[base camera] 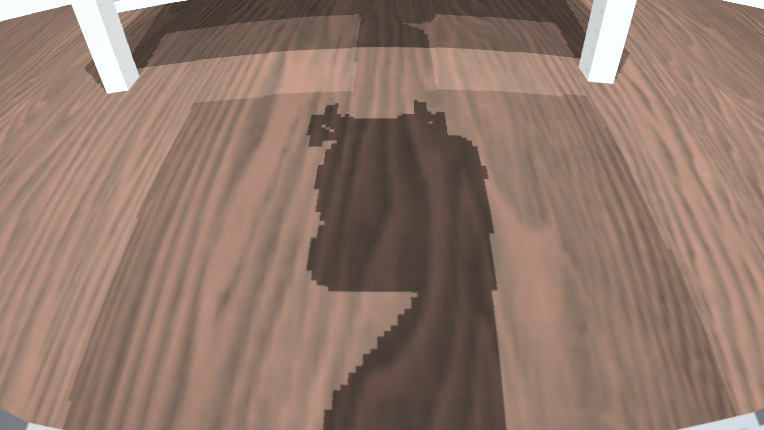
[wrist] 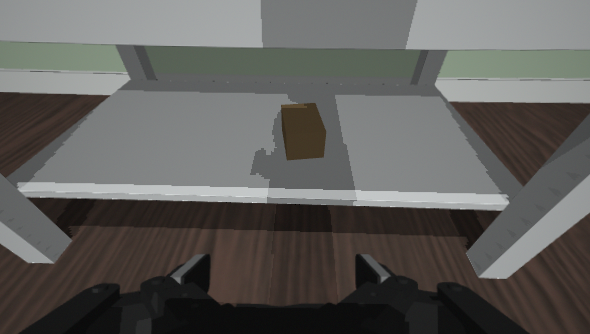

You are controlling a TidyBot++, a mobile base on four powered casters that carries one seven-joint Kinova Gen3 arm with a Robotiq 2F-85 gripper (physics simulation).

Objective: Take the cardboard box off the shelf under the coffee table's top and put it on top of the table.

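Frame: origin at the arm's base, x ahead, y right, z down, level; metres.
Seen in the pictures: gripper, fingertip midpoint: (wrist: pixel 283 270).
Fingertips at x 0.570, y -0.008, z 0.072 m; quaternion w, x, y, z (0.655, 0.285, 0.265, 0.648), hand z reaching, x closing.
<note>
A point is followed by its place in that frame.
The brown cardboard box (wrist: pixel 304 132) @[y 0.014, x 0.881, z 0.186 m] lies on the white lower shelf (wrist: pixel 175 140) @[y -0.257, x 0.937, z 0.247 m] of the coffee table, a little right of the middle in the wrist view, mostly in shadow and set back from the shelf's front edge. The table's white top (wrist: pixel 125 22) @[y -0.141, x 0.732, z -0.021 m] crosses the upper part of the wrist view, above and behind the box. My gripper (wrist: pixel 283 270) @[y -0.008, x 0.570, z 0.072 m] is open and empty, in front of the shelf, with its fingers apart at the bottom of the wrist view. The box and gripper do not show in the base camera view.
The table's front legs show at the left (base camera: pixel 109 48) @[y -0.468, x 0.741, z 0.307 m] (wrist: pixel 30 225) @[y -0.461, x 0.763, z 0.304 m] and right (base camera: pixel 609 42) @[y 0.359, x 0.718, z 0.319 m] (wrist: pixel 535 205) @[y 0.338, x 0.738, z 0.210 m], either side of the shelf. A wooden floor (base camera: pixel 240 213) @[y -0.159, x 0.432, z 0.397 m] (wrist: pixel 235 250) @[y -0.122, x 0.769, z 0.397 m] lies in front of and under the table. The arm's dark shadow falls on the floor. A green wall (wrist: pixel 285 65) @[y -0.042, x 1.434, z 0.271 m] stands behind.
</note>
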